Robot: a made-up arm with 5 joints. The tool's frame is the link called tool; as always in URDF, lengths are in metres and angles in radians. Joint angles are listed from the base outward. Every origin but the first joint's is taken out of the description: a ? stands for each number. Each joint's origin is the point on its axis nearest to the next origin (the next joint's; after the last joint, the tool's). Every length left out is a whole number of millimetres.
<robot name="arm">
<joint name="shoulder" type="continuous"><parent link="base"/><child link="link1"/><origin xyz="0.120 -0.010 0.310"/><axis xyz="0 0 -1"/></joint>
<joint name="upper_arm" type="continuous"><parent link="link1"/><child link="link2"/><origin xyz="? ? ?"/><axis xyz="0 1 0"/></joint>
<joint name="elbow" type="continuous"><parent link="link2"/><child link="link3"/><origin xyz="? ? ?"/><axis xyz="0 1 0"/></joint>
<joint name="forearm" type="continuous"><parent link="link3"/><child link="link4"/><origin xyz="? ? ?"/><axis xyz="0 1 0"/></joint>
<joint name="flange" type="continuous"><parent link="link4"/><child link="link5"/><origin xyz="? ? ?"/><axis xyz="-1 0 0"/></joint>
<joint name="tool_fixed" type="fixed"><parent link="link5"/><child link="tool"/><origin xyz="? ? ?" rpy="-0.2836 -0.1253 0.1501"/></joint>
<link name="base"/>
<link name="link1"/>
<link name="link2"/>
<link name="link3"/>
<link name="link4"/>
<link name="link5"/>
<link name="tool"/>
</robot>
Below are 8 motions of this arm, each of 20 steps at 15 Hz.
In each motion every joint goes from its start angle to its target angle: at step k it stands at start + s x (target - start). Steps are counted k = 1, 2, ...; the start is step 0. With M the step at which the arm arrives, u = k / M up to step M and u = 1 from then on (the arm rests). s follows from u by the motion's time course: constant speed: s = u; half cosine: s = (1 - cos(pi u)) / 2; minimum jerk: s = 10 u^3 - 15 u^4 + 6 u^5.
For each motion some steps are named. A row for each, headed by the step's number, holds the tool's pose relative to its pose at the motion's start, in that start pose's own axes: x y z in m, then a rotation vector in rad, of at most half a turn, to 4 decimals.
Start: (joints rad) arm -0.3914 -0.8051 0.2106 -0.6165 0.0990
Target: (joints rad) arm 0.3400 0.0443 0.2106 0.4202 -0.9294
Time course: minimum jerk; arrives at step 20
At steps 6, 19, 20:
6: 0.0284 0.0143 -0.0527 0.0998 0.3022 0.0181
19: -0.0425 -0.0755 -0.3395 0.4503 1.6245 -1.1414
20: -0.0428 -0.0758 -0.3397 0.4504 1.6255 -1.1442

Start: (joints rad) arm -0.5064 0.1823 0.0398 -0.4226 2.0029
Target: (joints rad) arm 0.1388 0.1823 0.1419 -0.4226 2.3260
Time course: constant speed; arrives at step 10
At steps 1, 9, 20:
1: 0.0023 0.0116 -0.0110 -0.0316 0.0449 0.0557
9: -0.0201 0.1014 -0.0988 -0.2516 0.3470 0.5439
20: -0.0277 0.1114 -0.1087 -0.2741 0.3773 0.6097

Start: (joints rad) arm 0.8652 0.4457 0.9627 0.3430 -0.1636
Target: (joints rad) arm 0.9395 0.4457 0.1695 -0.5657 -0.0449
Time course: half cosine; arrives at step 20
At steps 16, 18, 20:
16: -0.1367 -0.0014 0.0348 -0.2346 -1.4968 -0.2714
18: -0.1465 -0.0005 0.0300 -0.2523 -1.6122 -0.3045
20: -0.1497 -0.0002 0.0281 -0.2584 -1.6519 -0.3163

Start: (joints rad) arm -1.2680 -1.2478 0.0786 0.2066 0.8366
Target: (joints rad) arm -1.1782 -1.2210 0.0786 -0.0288 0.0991
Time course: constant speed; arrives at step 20
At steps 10, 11, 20:
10: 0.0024 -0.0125 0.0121 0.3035 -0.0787 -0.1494
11: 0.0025 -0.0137 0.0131 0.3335 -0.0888 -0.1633
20: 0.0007 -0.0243 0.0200 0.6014 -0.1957 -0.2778

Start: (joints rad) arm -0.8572 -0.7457 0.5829 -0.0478 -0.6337
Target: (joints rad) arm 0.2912 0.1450 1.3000 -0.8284 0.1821
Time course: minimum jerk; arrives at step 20
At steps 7, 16, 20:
7: 0.0654 -0.0318 -0.0385 -0.2536 0.1430 -0.2721
16: 0.0785 -0.2546 -0.1158 -0.5453 0.7887 -1.0000
20: 0.0663 -0.2712 -0.1198 -0.5327 0.8469 -1.0466

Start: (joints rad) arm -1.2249 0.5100 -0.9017 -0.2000 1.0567
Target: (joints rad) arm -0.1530 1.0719 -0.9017 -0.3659 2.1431
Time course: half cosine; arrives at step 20
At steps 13, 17, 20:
13: -0.0900 0.0666 -0.2665 -0.9292 0.7973 0.5607
17: -0.1658 0.0631 -0.3235 -1.1129 1.0091 0.8270
20: -0.1870 0.0611 -0.3341 -1.1493 1.0582 0.9003

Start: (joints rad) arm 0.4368 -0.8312 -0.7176 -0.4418 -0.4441
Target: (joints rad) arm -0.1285 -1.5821 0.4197 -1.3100 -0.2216
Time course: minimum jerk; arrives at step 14
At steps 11, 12, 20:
11: -0.0765 -0.1094 0.1579 0.1222 -0.4744 -0.3149
12: -0.0844 -0.1156 0.1629 0.1246 -0.4950 -0.3376
20: -0.0884 -0.1187 0.1653 0.1257 -0.5052 -0.3492

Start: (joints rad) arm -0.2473 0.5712 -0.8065 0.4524 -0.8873
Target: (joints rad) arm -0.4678 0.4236 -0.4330 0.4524 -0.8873
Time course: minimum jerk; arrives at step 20
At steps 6, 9, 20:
6: -0.0013 0.0084 -0.0055 -0.0016 0.0508 0.0082
9: -0.0043 0.0205 -0.0141 -0.0064 0.1266 0.0204
20: -0.0173 0.0479 -0.0355 -0.0304 0.3099 0.0498

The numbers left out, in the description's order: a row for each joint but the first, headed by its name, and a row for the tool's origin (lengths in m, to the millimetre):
upper_arm: 0.000 0.040 0.000
elbow: 0.080 0.000 0.200
forearm: 0.050 0.000 0.030
flange: 0.050 0.000 0.020
tool: 0.000 0.030 0.030

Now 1 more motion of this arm.
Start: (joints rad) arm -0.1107 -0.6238 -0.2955 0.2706 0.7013
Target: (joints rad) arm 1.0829 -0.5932 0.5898 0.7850 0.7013
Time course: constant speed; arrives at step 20
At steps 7, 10, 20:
7: 0.0399 0.0378 -0.0542 -0.0649 0.6113 0.2087
10: 0.0454 0.0473 -0.0841 -0.0369 0.8838 0.2639
20: 0.0157 0.0590 -0.1724 0.3258 1.7411 0.2756

